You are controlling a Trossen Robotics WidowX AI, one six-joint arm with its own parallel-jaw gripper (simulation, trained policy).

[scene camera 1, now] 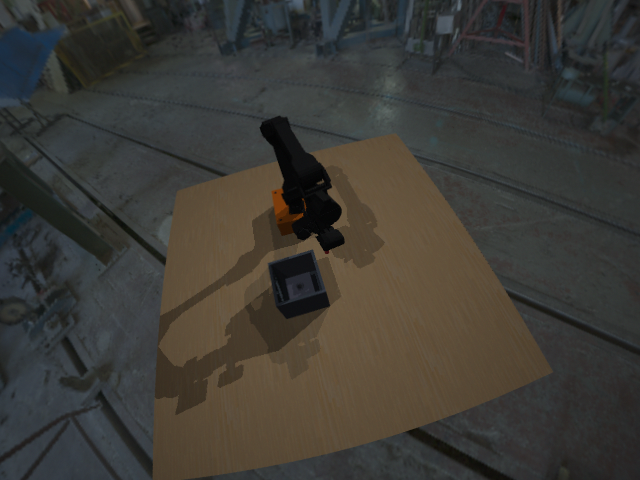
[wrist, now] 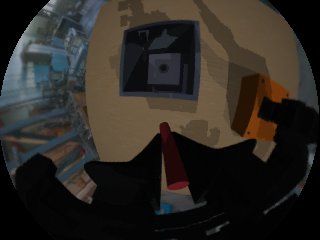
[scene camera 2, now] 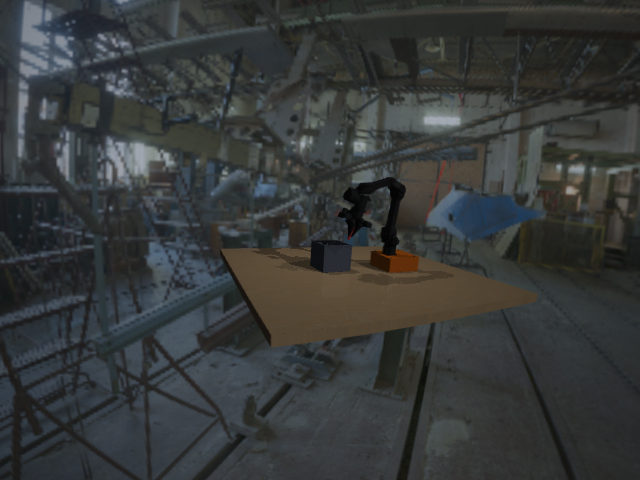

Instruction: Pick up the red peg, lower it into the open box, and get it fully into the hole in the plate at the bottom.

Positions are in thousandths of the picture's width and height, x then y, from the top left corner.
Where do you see a dark box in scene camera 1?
471, 549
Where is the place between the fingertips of my gripper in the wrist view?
517, 565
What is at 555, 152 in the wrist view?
A dark box.
